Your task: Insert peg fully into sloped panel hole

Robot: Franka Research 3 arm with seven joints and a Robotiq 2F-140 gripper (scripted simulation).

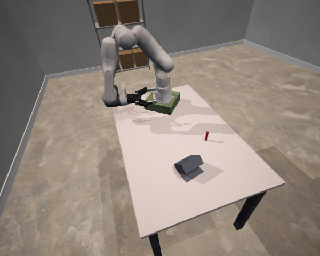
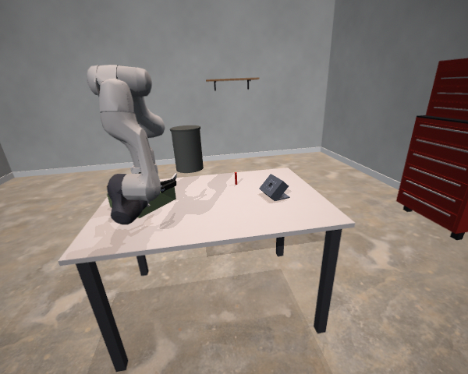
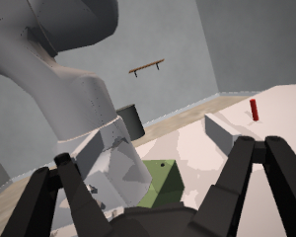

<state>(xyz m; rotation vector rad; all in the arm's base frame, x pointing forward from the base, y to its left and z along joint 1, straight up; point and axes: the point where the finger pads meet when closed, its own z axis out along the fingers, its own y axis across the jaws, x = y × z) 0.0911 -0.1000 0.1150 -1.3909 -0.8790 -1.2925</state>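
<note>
My gripper is now 41 cm short of the red peg, 24 cm to the right of it and 15 cm above it.
</note>
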